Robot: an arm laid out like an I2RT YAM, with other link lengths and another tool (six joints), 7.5 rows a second.
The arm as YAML. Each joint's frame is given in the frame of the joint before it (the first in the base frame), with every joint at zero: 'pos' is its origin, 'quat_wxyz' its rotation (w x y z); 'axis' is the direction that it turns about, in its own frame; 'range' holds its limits. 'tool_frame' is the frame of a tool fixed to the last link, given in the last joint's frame.
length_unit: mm
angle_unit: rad
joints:
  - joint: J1
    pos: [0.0, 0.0, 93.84]
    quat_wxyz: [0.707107, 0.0, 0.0, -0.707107]
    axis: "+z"
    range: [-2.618, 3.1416]
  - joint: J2
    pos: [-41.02, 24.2, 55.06]
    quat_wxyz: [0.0, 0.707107, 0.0, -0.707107]
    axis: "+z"
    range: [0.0, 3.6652]
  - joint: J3
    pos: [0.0, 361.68, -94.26]
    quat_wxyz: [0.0, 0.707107, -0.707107, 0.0]
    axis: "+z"
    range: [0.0, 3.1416]
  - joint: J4
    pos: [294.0, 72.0, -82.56]
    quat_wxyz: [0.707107, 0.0, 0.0, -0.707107]
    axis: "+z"
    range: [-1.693, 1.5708]
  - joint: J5
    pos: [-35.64, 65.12, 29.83]
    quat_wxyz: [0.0, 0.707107, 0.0, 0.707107]
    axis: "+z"
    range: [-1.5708, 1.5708]
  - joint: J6
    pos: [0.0, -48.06, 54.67]
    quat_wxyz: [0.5, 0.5, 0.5, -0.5]
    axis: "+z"
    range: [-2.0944, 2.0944]
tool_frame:
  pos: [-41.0, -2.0, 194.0]
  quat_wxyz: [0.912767, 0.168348, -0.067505, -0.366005]
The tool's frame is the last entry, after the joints.
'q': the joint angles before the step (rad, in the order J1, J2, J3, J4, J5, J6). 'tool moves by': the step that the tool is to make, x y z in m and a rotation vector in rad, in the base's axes. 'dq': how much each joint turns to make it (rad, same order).
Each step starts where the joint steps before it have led.
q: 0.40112 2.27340 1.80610 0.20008 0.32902 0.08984
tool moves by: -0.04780 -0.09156 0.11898 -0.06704 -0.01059 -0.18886
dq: -0.03777 -0.22429 0.01299 -0.24225 0.16327 -0.02556
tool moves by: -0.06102 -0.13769 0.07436 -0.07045 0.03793 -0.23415
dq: -0.12359 -0.17092 0.01865 -0.23343 0.12208 -0.02517
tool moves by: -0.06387 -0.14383 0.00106 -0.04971 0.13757 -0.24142
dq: -0.19188 -0.06560 0.00726 -0.20944 0.05722 -0.01069
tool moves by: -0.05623 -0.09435 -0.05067 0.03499 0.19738 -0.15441
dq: -0.17358 0.01603 -0.00988 -0.18274 -0.03014 0.01678
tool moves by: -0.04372 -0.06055 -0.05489 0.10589 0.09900 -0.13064
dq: -0.14611 0.03050 -0.04010 -0.08353 -0.06791 0.06333
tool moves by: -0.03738 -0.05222 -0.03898 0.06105 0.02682 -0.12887
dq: -0.12359 0.01945 -0.06102 0.01257 -0.03318 0.04273
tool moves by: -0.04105 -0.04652 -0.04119 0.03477 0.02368 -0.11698
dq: -0.11254 0.01603 -0.09041 0.06028 -0.01373 0.01907
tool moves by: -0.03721 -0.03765 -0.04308 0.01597 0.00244 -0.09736
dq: -0.09613 0.01525 -0.11257 0.11257 -0.00916 0.00953
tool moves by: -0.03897 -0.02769 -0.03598 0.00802 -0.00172 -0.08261
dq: -0.08468 0.00726 -0.10678 0.10907 -0.00724 0.00306
